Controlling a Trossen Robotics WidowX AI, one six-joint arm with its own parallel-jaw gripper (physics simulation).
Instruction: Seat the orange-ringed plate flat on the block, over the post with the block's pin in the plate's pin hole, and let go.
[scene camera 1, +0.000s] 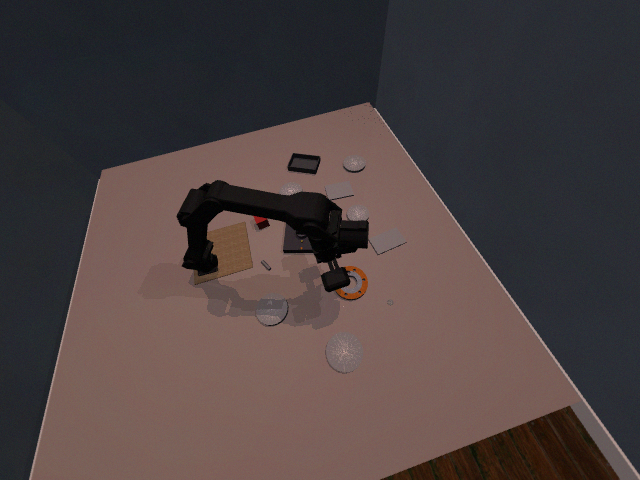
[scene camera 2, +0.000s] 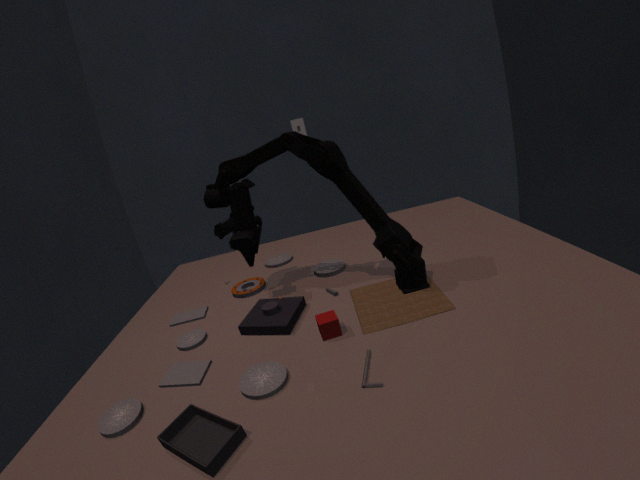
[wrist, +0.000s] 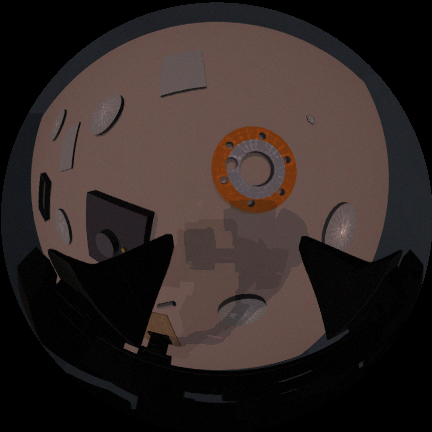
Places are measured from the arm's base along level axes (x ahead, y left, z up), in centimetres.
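Where they show: gripper, fingertip midpoint: (scene camera 1: 330, 267) (scene camera 2: 253, 259) (wrist: 239, 242); arm's base at its link origin: (scene camera 1: 207, 265) (scene camera 2: 413, 284) (wrist: 159, 337).
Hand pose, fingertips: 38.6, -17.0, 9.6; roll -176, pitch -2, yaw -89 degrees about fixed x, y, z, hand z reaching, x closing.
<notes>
Each offset is from my fingertips to the top centre of the thing, as dx, dy, dz. "pt": to the spot under its first point. Level surfaces: height alone.
The orange-ringed plate {+5.2, -3.0, -8.6} (scene camera 1: 363, 283) (scene camera 2: 240, 292) (wrist: 291, 176) lies flat on the table, apart from the block. Its pin hole (wrist: 231, 163) is beside the large centre hole, on the side toward the block. The dark square block {-4.9, +17.8, -5.9} (scene camera 1: 292, 245) (scene camera 2: 255, 322) (wrist: 125, 215) lies on the table with its round post {dz -5.9} (scene camera 2: 269, 307) (wrist: 106, 242) bare; a small yellow pin {pt -5.9, +14.5, -7.0} (wrist: 124, 250) shows beside the post. My gripper (scene camera 2: 251, 263) (wrist: 239, 242) is open and empty, above the table near the plate. In scene camera 1, the arm hides part of the block and a finger overlaps the plate.
A red cube {-17.8, +28.0, -5.9} (scene camera 1: 261, 222) (scene camera 2: 328, 325) and a small rod {-19.3, +10.9, -8.8} (scene camera 1: 265, 265) (scene camera 2: 331, 291) lie between block and wooden mat (scene camera 1: 235, 248) (scene camera 2: 377, 315). Pale discs (scene camera 1: 344, 352) (scene camera 2: 263, 379), flat tiles (scene camera 1: 387, 241) (scene camera 2: 187, 373), a dark tray {+3.8, +51.7, -7.4} (scene camera 1: 303, 171) (scene camera 2: 228, 453) and an L-shaped bar {-24.4, +41.5, -9.2} (scene camera 2: 366, 367) lie around.
</notes>
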